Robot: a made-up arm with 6 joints. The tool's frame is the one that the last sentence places.
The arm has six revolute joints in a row. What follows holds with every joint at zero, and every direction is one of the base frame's.
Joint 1 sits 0.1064 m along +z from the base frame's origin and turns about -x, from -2.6 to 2.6 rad.
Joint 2 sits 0.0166 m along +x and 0.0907 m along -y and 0.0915 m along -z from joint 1 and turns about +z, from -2.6 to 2.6 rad.
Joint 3 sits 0.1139 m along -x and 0.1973 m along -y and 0.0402 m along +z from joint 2 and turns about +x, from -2.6 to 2.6 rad.
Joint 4 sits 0.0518 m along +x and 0.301 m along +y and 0.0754 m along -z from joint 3 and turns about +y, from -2.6 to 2.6 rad.
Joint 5 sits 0.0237 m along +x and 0.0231 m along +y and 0.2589 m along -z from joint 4 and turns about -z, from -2.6 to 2.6 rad.
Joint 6 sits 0.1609 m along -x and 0.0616 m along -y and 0.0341 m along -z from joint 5 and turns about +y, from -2.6 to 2.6 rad.
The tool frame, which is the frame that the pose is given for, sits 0.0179 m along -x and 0.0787 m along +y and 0.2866 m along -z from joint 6; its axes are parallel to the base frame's.
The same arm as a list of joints. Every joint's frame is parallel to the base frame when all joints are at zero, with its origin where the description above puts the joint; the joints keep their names.
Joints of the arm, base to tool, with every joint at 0 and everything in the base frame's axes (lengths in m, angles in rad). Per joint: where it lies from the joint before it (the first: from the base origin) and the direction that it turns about. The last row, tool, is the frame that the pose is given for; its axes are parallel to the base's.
joint 1: axis -x origin 0 0 0.1064
joint 2: axis +z origin 0.0166 -0.0907 -0.0915
joint 3: axis +x origin -0.1139 -0.1973 0.0402
joint 4: axis +y origin 0.0518 0.301 -0.0754
joint 5: axis -z origin 0.0237 0.0231 -0.2589
joint 6: axis +y origin -0.1609 -0.0616 -0.0341
tool: origin -0.0179 0.0787 -0.2866
Joint limits (rad, base to tool): -2.6..2.6 -2.6..2.6 -2.6..2.6 -2.6..2.6 -2.6..2.6 -2.6..2.6

